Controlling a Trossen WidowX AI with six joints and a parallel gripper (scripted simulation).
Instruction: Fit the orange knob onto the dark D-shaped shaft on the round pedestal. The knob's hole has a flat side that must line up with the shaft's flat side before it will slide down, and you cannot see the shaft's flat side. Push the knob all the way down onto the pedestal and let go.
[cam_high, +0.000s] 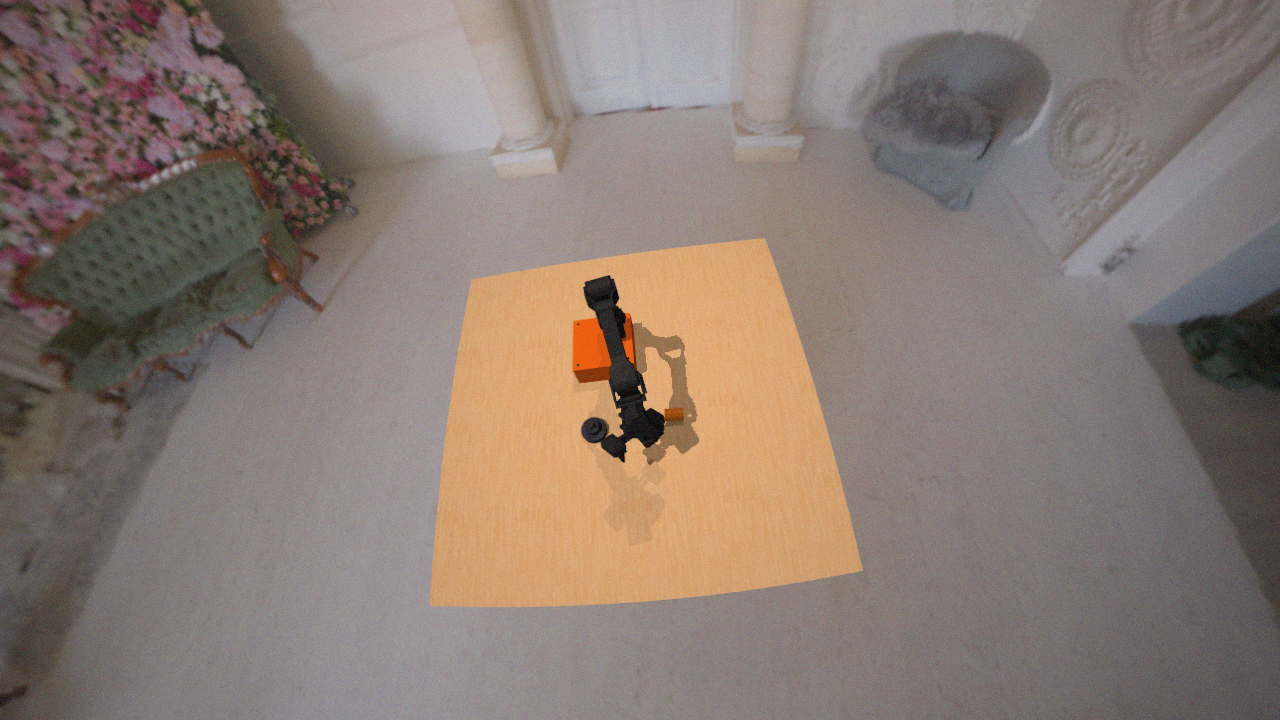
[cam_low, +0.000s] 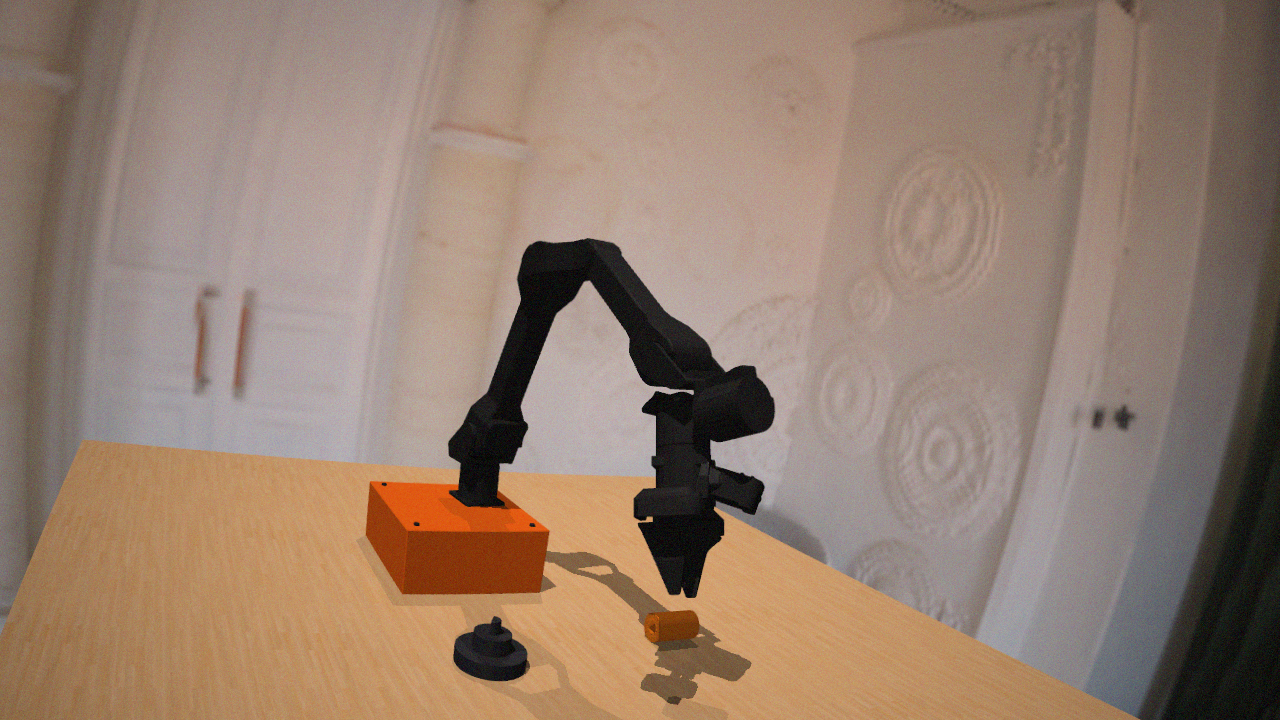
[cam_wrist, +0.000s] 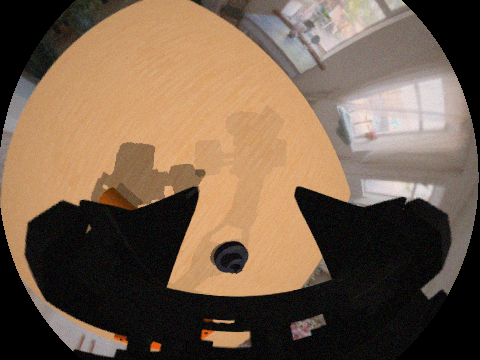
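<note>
Now: the orange knob 14 cm to the left of my gripper tip, 14 cm behind it and 12 cm below it. Round my gripper tip: pedestal (15 cm behind, 13 cm to the right, 11 cm below).
</note>
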